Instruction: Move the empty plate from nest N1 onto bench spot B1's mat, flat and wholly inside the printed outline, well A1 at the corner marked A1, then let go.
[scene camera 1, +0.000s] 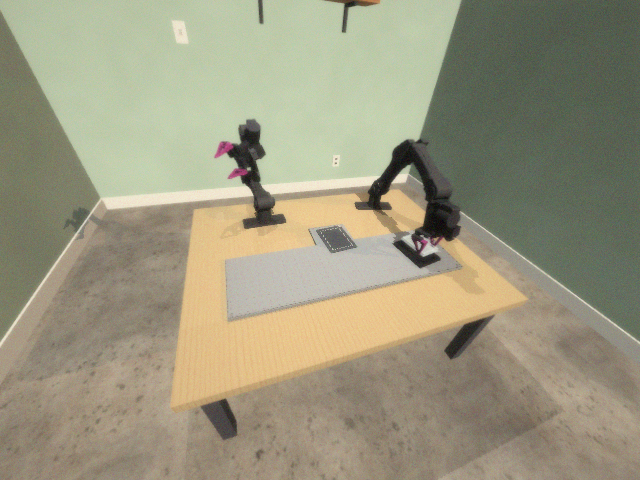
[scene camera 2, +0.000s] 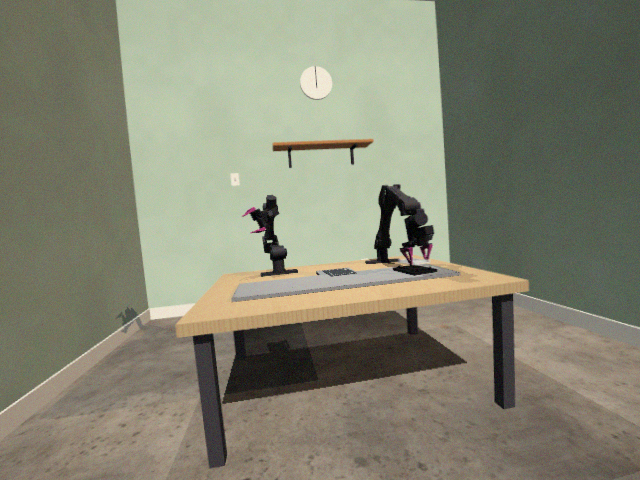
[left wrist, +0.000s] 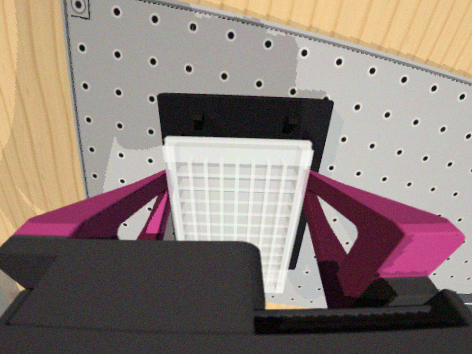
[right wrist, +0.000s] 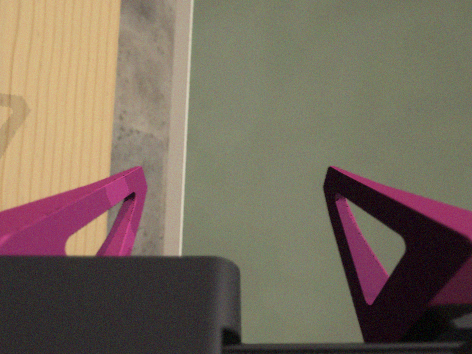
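Pixels of known places: left gripper, fingertip midpoint: (scene camera 1: 425, 250) (scene camera 2: 419, 263) (left wrist: 237, 177); right gripper, fingertip midpoint: (scene camera 1: 222, 168) (scene camera 2: 246, 224) (right wrist: 235, 176); left arm's base, link origin: (scene camera 1: 373, 206) (scene camera 2: 382, 262); right arm's base, link origin: (scene camera 1: 264, 221) (scene camera 2: 279, 273).
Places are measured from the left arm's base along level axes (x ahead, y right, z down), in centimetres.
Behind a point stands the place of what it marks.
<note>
My left gripper (scene camera 1: 427, 243) @(x 43.3, y -9.3, z -5.1 cm) (scene camera 2: 416, 252) @(x 43.3, y -9.3, z -5.1 cm) (left wrist: 237, 177) @(x 43.3, y -9.3, z -5.1 cm) is shut on the white, gridded well plate (left wrist: 238, 197) @(x 42.4, y -8.8, z -5.9 cm) (scene camera 1: 410, 237) @(x 36.1, y -5.4, z -6.2 cm), gripping its two long sides. It holds the plate level, a little above the black nest N1 (left wrist: 241, 112) @(x 46.8, y -10.6, z -2.5 cm) (scene camera 1: 421, 259) @(x 46.1, y -7.2, z -2.5 cm) (scene camera 2: 414, 270) @(x 45.4, y -6.6, z -2.5 cm) at the right end of the grey pegboard (scene camera 1: 294, 281) @(x 54.7, y 45.2, z -1.3 cm) (left wrist: 234, 60) @(x 49.6, y -12.3, z -1.3 cm). The dark B1 mat (scene camera 1: 336, 238) @(x 30.2, y 25.9, z -1.5 cm) (scene camera 2: 337, 272) @(x 31.8, y 26.7, z -1.5 cm) with its dotted outline lies bare at the board's back edge, to the left of the nest. My right gripper (scene camera 1: 225, 163) @(x 18.2, y 73.0, z -27.9 cm) (scene camera 2: 250, 222) @(x 18.2, y 73.0, z -27.9 cm) (right wrist: 235, 176) @(x 18.2, y 73.0, z -27.9 cm) is open and empty, raised high over the table's back left.
The wooden table (scene camera 1: 318, 352) @(x 80.6, y 39.1, z 0.0 cm) carries both arm bases at its back edge. The table's right edge runs close beside the nest. A wall shelf (scene camera 2: 323, 144) hangs well above the arms.
</note>
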